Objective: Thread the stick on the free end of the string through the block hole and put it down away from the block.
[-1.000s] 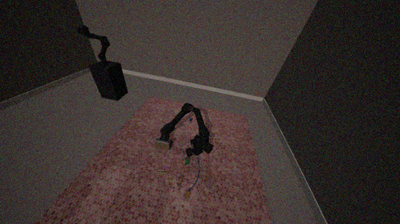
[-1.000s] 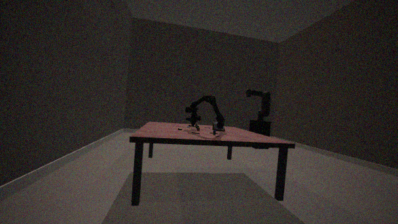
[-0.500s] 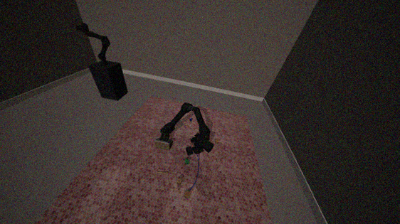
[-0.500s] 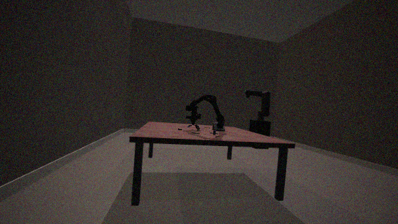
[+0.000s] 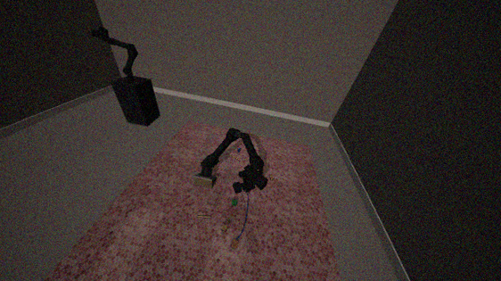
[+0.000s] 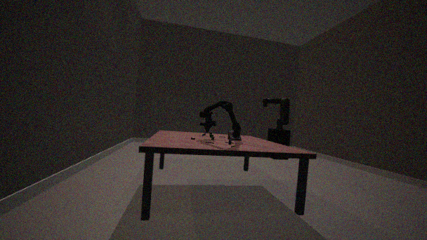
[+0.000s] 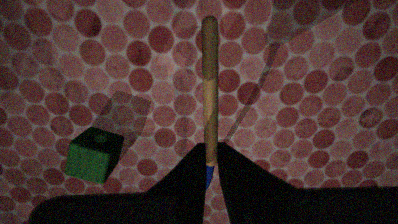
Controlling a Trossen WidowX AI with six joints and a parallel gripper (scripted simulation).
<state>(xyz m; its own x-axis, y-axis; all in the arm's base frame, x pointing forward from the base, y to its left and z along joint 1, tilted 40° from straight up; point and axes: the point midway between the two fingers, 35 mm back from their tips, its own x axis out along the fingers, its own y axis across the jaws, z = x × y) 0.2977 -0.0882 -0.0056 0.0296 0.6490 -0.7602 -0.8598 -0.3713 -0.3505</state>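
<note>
My gripper tip is now 29 cm to the left of the round wooden button, 5 cm above it and 2 cm past it. The rest, counted from my gripper tip: wooden spool: 23 cm to the right, 9 cm behind, 4 cm below; then green block: 7 cm to the right, 7 cm behind, 4 cm below; then thin wooden stick: 1 cm to the left, 1 cm behind.
</note>
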